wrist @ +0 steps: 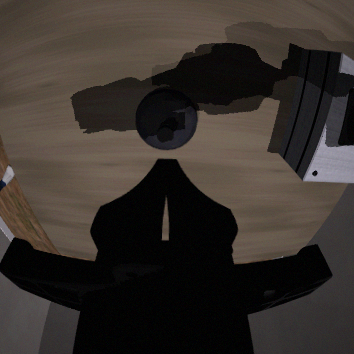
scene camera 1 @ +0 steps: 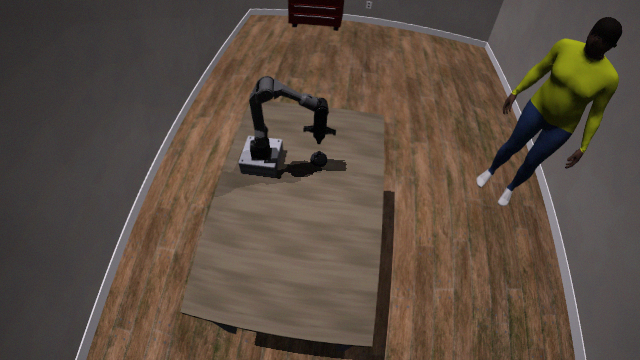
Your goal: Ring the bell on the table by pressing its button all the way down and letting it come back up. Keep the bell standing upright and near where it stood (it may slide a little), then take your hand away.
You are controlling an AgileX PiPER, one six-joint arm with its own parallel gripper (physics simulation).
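The dark round bell [scene camera 1: 319, 159] [wrist: 166, 119] stands upright on the table [scene camera 1: 295, 240] [wrist: 240, 195], in front of the arm's base. In the wrist view it shows as a dark disc with a small darker round button [wrist: 165, 133] near its lower middle. My gripper [scene camera 1: 319, 142] [wrist: 166, 170] is shut and empty, pointing down. It is above the bell, with a gap between its fingertips and the bell in the scene view. In the wrist view the fingertips show just below the bell's outline.
The arm's white base box [scene camera 1: 261, 167] [wrist: 330, 162] stands on the table to the left of the bell in the scene view. Dark shadows of the arm lie around the bell. A person in a yellow top [scene camera 1: 570, 85] stands on the floor right of the table. A red cabinet [scene camera 1: 316, 12] is at the back.
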